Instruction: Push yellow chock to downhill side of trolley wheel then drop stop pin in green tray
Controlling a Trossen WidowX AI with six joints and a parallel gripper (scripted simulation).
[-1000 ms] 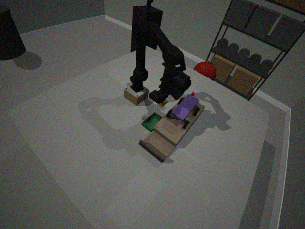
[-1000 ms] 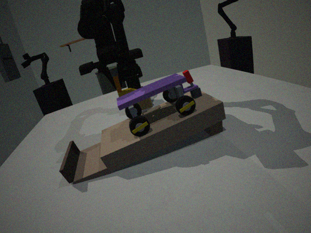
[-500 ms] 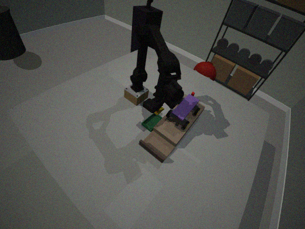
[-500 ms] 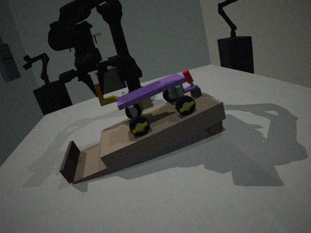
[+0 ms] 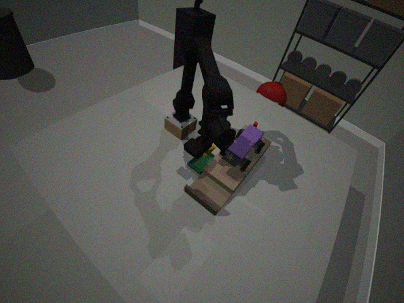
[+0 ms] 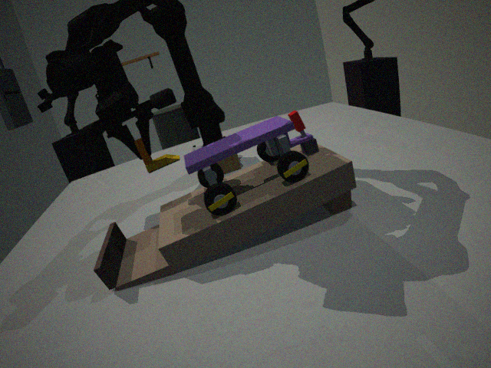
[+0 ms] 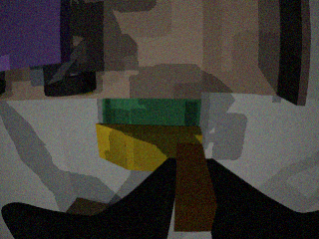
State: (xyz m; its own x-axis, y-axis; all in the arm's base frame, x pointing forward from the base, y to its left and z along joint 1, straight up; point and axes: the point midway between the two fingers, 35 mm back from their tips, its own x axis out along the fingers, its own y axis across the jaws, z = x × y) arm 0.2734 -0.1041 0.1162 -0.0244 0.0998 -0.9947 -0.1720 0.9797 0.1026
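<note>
My gripper tip is now 29 cm to the right of the red-headed stop pin, 2 cm above it and 1 cm short of it. The rest, counted from my gripper tip: green tray (16 cm below, 5 cm to the left, 4 cm behind); then yellow chock (2 cm to the left, 1 cm below); then dark lip (12 cm below, 10 cm ahead, 9 cm to the right).
</note>
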